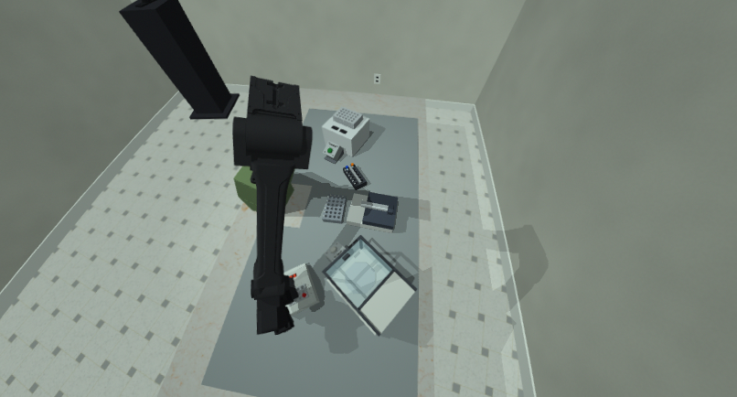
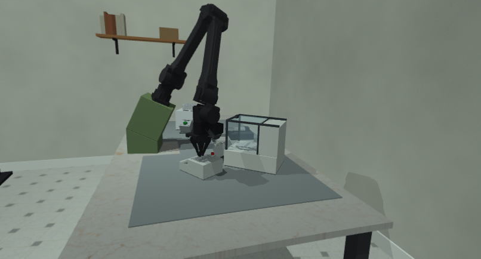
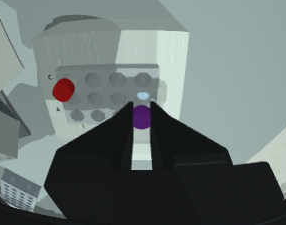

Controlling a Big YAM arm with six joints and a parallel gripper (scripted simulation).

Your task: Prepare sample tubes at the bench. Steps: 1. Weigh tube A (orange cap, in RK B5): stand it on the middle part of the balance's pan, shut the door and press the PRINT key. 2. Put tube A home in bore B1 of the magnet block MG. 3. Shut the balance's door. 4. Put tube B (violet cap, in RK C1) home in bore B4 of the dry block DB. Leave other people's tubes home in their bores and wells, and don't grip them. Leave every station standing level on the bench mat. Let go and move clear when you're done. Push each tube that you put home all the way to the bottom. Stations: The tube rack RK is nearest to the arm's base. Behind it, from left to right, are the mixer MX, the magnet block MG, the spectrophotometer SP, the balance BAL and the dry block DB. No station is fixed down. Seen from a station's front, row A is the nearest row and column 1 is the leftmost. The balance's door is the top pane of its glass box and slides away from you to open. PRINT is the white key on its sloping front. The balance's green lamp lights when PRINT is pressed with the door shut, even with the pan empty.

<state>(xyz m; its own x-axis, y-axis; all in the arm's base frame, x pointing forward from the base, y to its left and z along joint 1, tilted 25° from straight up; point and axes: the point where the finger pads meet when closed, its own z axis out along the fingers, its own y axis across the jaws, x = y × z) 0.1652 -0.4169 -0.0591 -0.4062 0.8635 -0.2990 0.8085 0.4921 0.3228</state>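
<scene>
The tube B is 2 cm below my hand. The rest, counted from my hand: red-capped tube 5 cm ahead, 1 cm to the left, 3 cm below; balance pan 24 cm ahead, 7 cm to the left, 1 cm below; dry block DB 1 cm ahead, 3 cm to the left, 6 cm below.
</scene>
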